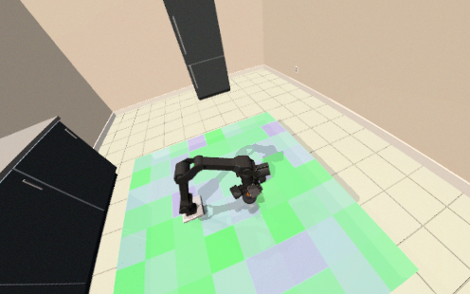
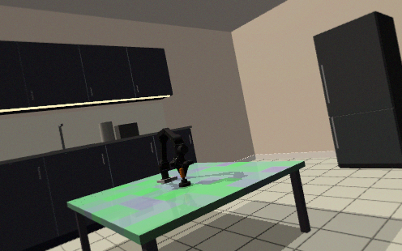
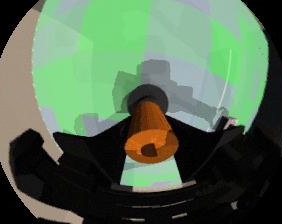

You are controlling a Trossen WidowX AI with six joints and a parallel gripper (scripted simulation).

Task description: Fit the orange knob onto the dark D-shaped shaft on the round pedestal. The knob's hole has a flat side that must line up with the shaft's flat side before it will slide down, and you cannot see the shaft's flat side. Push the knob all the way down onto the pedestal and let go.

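The orange knob is 2 cm above my gripper tip. The rest, counted from my gripper tip: dark round pedestal: 4 cm below.
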